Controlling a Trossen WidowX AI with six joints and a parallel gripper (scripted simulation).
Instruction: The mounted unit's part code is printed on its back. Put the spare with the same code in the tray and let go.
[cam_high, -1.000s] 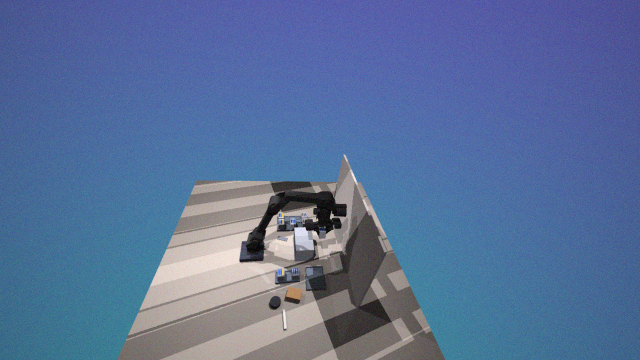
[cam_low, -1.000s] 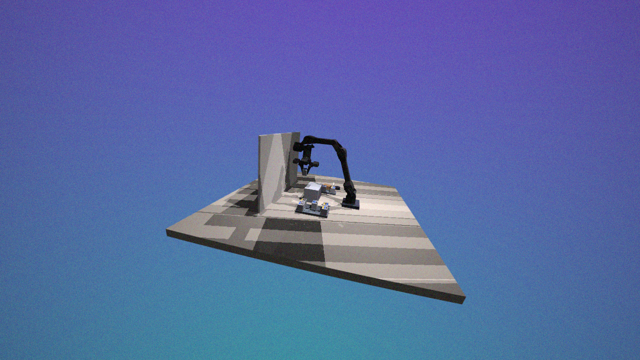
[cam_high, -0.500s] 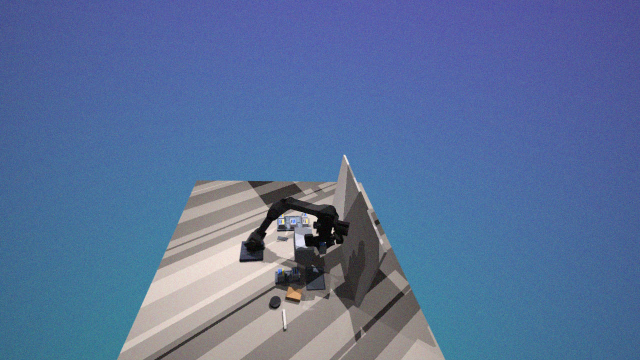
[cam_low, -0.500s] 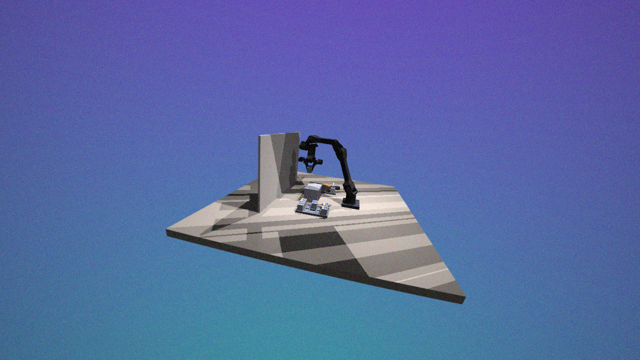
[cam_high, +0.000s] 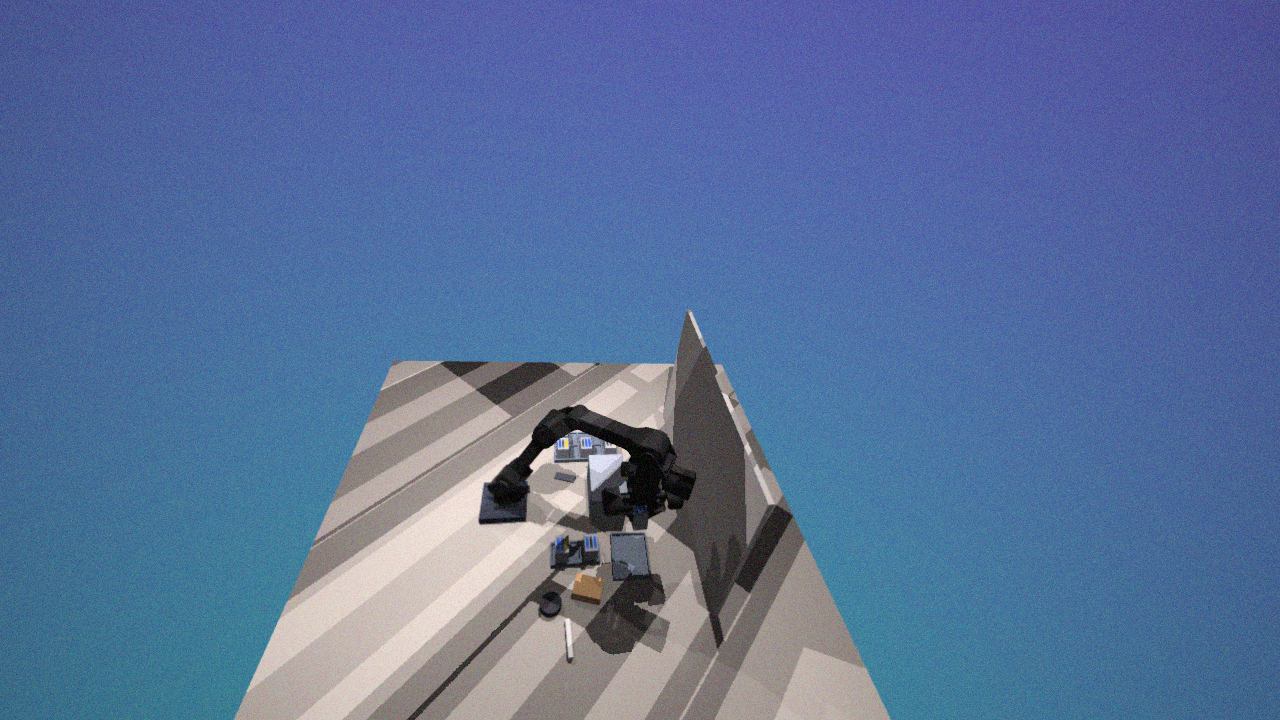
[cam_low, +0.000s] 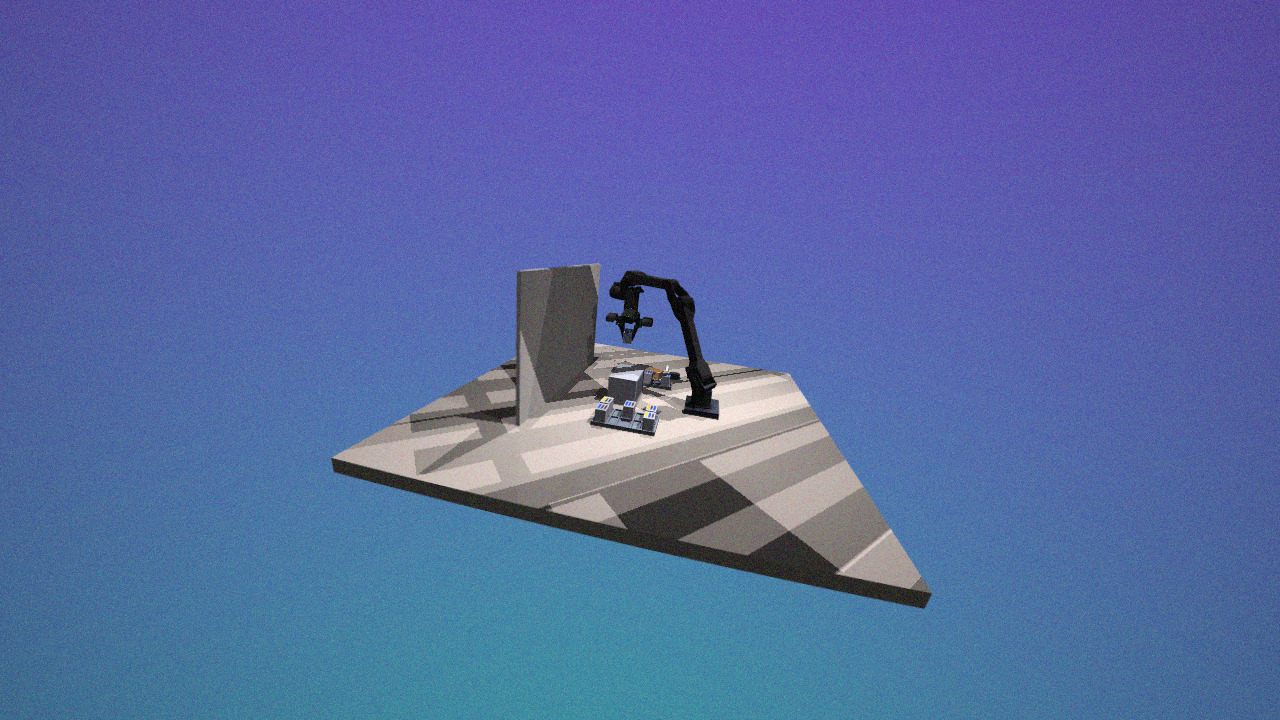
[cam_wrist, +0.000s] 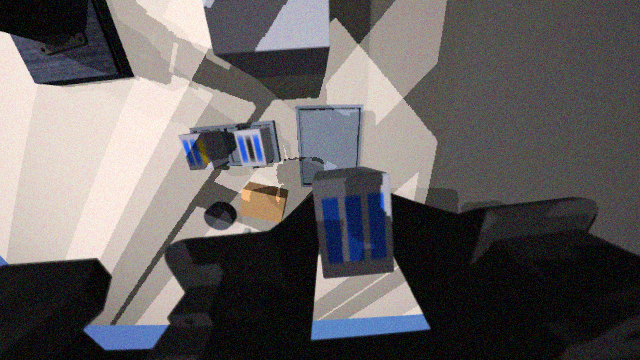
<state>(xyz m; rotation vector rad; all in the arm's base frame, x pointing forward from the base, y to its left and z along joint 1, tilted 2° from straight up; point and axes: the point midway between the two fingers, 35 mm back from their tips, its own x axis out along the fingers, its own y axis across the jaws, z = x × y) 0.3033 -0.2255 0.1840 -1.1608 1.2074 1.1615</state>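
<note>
My gripper tip is now 160 mm above the blue-grey tray. Also, from my gripper tip: grey wall panel 220 mm ahead, 160 mm to the left, 60 mm above; pale grey box 200 mm to the left, 120 mm below, 30 mm behind; brown block 150 mm below, 120 mm behind, 70 mm to the right.
</note>
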